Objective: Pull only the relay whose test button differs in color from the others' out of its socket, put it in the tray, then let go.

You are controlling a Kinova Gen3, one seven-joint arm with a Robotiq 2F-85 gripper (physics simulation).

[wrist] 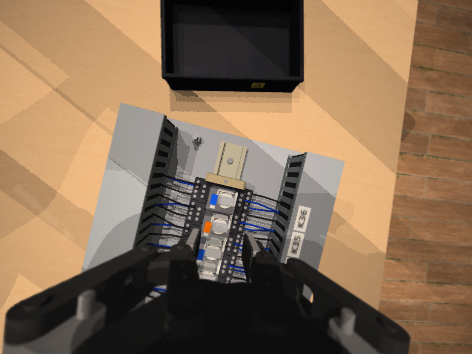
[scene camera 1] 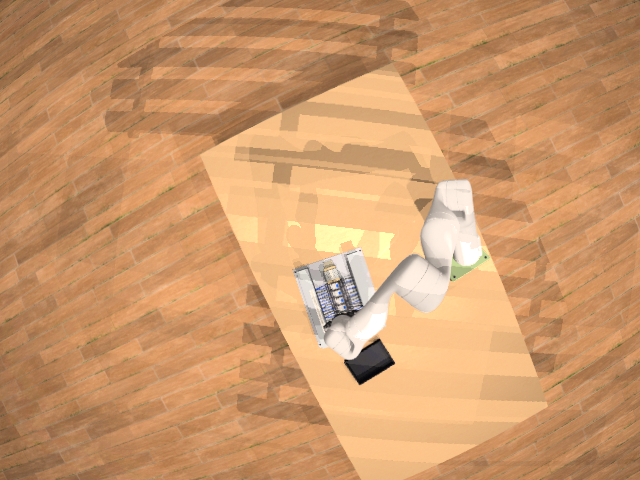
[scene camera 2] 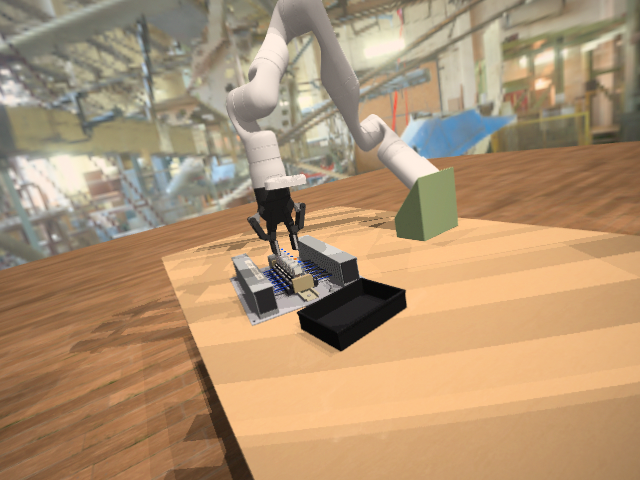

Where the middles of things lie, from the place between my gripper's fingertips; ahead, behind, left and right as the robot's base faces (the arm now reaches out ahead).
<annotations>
Now: hand 90 mm above the grey panel (scene camera 1: 341,262), 50 mm to the left of it and 10 mm past it.
</annotations>
